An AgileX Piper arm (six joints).
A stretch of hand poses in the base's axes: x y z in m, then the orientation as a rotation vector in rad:
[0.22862, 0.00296, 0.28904, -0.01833, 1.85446, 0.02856]
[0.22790, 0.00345, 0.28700, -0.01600, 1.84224, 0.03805]
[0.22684, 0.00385, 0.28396, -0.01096, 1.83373, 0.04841]
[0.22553, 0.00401, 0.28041, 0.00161, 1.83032, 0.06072]
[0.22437, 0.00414, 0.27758, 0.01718, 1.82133, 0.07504]
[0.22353, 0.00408, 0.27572, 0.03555, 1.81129, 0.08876]
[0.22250, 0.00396, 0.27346, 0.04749, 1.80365, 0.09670]
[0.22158, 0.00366, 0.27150, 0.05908, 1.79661, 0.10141]
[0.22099, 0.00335, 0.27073, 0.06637, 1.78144, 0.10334]
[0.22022, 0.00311, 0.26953, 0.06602, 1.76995, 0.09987]
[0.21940, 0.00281, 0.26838, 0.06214, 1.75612, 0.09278]
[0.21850, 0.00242, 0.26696, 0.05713, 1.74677, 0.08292]
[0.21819, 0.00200, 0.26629, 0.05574, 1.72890, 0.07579]
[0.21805, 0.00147, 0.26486, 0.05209, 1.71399, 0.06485]
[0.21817, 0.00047, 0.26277, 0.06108, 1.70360, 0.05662]
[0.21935, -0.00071, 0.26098, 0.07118, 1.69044, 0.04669]
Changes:
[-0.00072, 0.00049, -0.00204, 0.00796, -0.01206, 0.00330]
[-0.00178, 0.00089, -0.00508, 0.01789, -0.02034, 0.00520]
[-0.00309, 0.00105, -0.00863, 0.03301, -0.02337, 0.00289]
[-0.00425, 0.00118, -0.01146, 0.05123, -0.03180, -0.00046]
[-0.00509, 0.00112, -0.01332, 0.07057, -0.04113, -0.00607]
[-0.00612, 0.00100, -0.01558, 0.08252, -0.04826, -0.01024]
[-0.00704, 0.00070, -0.01754, 0.09206, -0.05485, -0.01586]
[-0.00763, 0.00039, -0.01831, 0.09768, -0.06975, -0.01998]
[-0.00840, 0.00015, -0.01951, 0.09543, -0.08136, -0.02160]
[-0.00922, -0.00015, -0.02066, 0.08885, -0.09552, -0.02266]
[-0.01012, -0.00054, -0.02208, 0.07957, -0.10529, -0.02438]
[-0.01043, -0.00096, -0.02275, 0.07433, -0.12339, -0.02724]
[-0.01057, -0.00149, -0.02418, 0.06508, -0.13867, -0.03053]
[-0.01045, -0.00249, -0.02627, 0.06430, -0.14901, -0.04130]
[-0.00927, -0.00367, -0.02806, 0.06297, -0.16209, -0.05383]

